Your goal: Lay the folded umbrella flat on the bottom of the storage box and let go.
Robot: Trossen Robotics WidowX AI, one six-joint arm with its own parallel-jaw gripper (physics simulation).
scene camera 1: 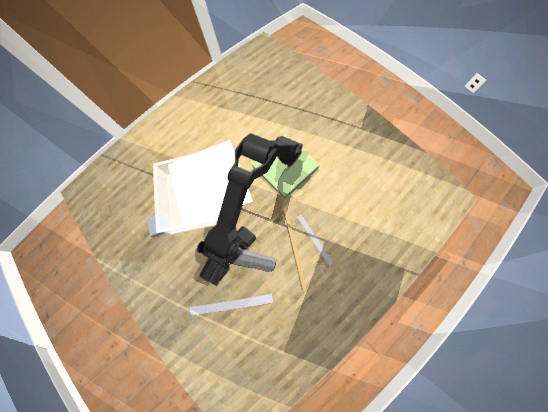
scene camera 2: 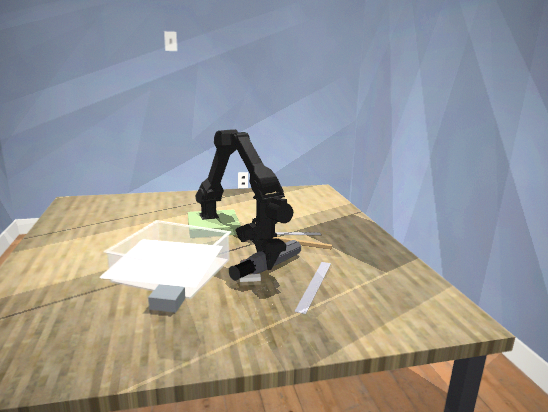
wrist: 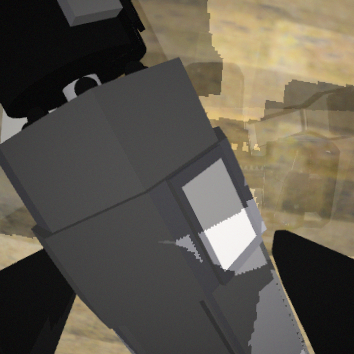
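Pixels of known places: gripper, fingertip midpoint: (scene camera 2: 265,265) (wrist: 179,243); arm's base, link origin: (scene camera 1: 288,156) (scene camera 2: 209,216).
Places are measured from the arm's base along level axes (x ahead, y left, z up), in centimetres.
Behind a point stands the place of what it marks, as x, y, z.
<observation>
The folded umbrella (scene camera 1: 256,261) @[37.4, 16.5, 1.8] (scene camera 2: 291,254) @[38.9, 18.4, -1.0] (wrist: 120,210) @[42.2, 5.5, 2.4] is grey with a black handle end (scene camera 2: 242,270) @[47.8, -0.2, 0.7]. It lies beside the storage box. My gripper (scene camera 1: 231,257) @[41.4, 8.8, -2.2] (scene camera 2: 270,259) @[41.4, 8.8, -2.2] (wrist: 179,243) @[41.4, 8.8, -2.2] points down with one finger on each side of the grey body and is shut on it. In the wrist view the umbrella's edge covers part of the left finger, and the right finger is close against the other side. Lift off the table is hard to judge. The clear-walled storage box (scene camera 1: 158,200) @[44.7, -24.7, 5.1] (scene camera 2: 131,236) @[27.4, -29.0, 6.4] has a large white panel (scene camera 1: 195,185) @[31.5, -22.1, -2.9] (scene camera 2: 160,260) @[26.6, -21.0, -3.1] in or over it.
A grey block (scene camera 1: 154,228) @[54.0, -21.0, 0.3] (scene camera 2: 166,299) @[55.8, -22.2, 0.1] is by the box. A small white block (scene camera 2: 250,278) @[47.5, 2.2, -2.4] is below the umbrella. Two pale strips (scene camera 1: 232,304) @[54.6, 19.3, -3.1] (scene camera 1: 315,241) @[18.7, 27.6, -3.1] and a thin wooden stick (scene camera 1: 295,250) @[25.9, 24.1, -2.1] lie nearby. A green block (scene camera 1: 302,170) @[1.3, 7.7, 0.0] (scene camera 2: 196,222) @[5.4, -5.8, 0.0] is near the arm's far end.
</observation>
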